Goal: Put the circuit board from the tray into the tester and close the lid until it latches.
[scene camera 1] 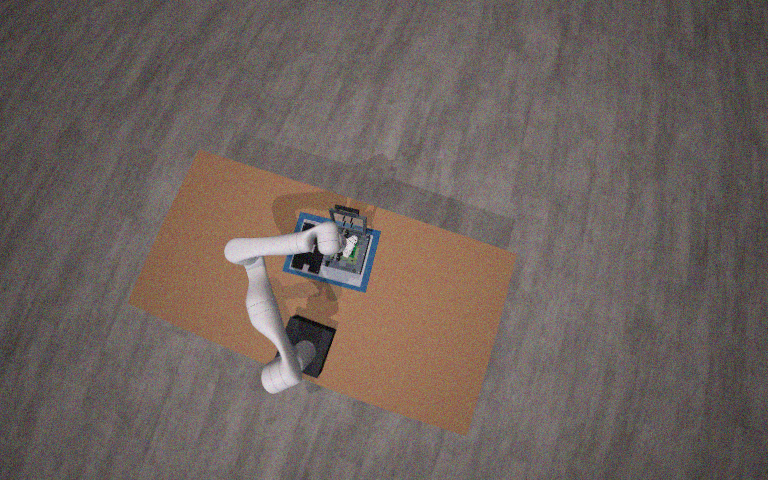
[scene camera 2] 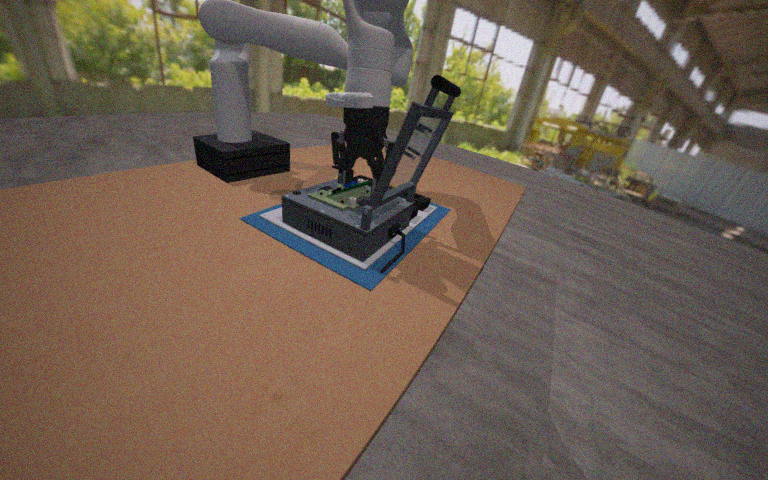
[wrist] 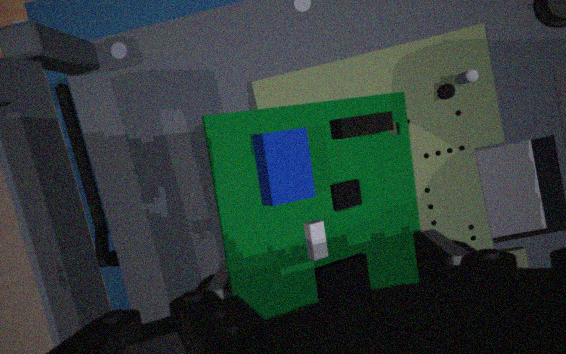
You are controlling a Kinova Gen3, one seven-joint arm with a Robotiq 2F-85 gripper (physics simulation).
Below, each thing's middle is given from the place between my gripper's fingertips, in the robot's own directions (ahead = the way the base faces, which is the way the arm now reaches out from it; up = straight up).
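There's a green circuit board [wrist: 315,201] that's 20 mm above my hand. The clear lid [scene camera 2: 424,125] is 100 mm ahead of my hand and 110 mm above it, and the tester bed [scene camera 2: 347,199] is 20 mm behind my hand, 10 mm to the right of it and 10 mm below it.
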